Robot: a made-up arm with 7 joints. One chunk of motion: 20 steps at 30 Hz.
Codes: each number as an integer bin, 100 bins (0 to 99) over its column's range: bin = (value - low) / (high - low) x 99, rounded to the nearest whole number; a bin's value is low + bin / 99 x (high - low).
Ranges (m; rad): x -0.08..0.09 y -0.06..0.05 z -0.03..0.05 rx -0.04..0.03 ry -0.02..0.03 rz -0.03..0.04
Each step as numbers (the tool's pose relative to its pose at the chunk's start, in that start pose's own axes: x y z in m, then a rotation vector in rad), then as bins.
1 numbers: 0.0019 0.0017 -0.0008 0.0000 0.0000 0.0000
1 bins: 48 56 36 57 40 42
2 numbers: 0.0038 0.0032 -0.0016 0.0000 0.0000 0.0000
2 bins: 49 57 35 57 40 42
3 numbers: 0.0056 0.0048 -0.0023 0.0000 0.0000 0.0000
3 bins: 50 58 34 57 40 42
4 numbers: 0.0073 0.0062 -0.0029 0.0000 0.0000 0.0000
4 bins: 51 60 34 57 40 42
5 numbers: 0.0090 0.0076 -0.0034 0.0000 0.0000 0.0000
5 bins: 52 61 33 57 40 42
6 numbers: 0.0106 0.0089 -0.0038 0.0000 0.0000 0.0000
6 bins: 53 62 32 57 40 42
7 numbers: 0.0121 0.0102 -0.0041 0.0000 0.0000 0.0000
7 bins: 54 63 32 57 40 42
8 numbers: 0.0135 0.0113 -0.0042 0.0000 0.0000 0.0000
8 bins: 54 64 32 57 40 42
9 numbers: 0.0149 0.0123 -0.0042 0.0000 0.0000 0.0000
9 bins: 55 65 32 57 40 42
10 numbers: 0.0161 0.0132 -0.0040 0.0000 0.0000 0.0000
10 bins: 56 66 32 57 40 42
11 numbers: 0.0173 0.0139 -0.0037 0.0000 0.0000 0.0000
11 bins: 57 67 33 57 40 42
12 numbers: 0.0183 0.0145 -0.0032 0.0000 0.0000 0.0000
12 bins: 57 67 33 57 40 42
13 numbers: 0.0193 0.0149 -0.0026 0.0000 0.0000 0.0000
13 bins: 58 67 34 57 40 42
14 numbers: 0.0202 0.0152 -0.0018 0.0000 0.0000 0.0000
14 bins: 58 68 35 57 40 42
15 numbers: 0.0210 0.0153 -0.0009 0.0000 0.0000 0.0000
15 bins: 59 68 36 57 40 42
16 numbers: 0.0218 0.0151 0.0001 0.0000 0.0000 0.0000
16 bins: 59 68 37 57 40 42
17 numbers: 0.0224 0.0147 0.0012 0.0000 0.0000 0.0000
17 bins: 60 67 39 57 40 42
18 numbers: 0.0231 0.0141 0.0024 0.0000 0.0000 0.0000
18 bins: 60 67 40 57 40 42
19 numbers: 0.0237 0.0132 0.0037 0.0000 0.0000 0.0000
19 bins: 60 66 42 57 40 42
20 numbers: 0.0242 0.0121 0.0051 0.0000 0.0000 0.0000
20 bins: 61 65 43 57 40 42
